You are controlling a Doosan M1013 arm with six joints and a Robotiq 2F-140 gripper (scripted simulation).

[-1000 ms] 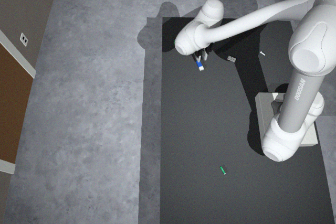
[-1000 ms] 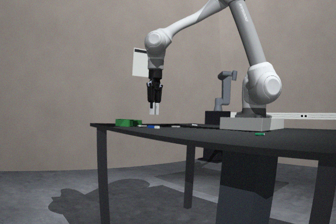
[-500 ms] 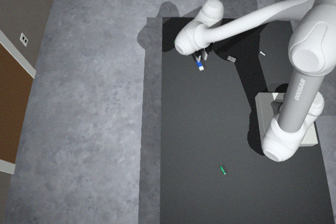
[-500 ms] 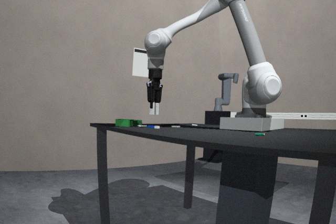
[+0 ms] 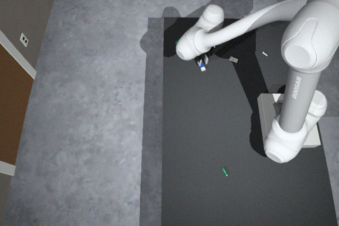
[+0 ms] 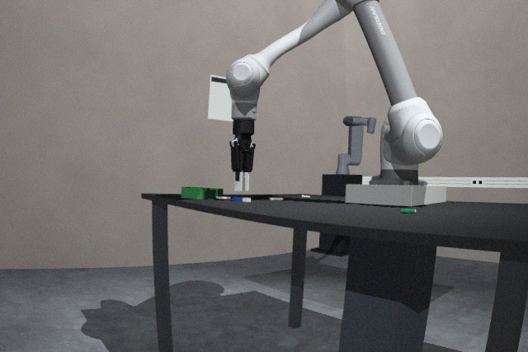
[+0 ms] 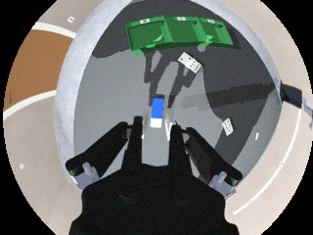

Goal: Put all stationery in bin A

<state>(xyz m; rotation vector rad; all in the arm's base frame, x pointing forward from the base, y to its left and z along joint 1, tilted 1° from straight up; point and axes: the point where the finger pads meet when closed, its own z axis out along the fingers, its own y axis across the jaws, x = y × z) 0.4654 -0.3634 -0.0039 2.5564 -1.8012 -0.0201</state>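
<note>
Right now my hand is 1 cm to the right of the blue-and-white eraser and 6 cm above it. Also, from my hand: small white screw-like piece: 41 cm behind, 10 cm to the right, 6 cm below; green marker-like stick: 8 cm behind, 63 cm to the left, 6 cm below; long green bin: 3 cm ahead, 21 cm to the right, 5 cm below.
</note>
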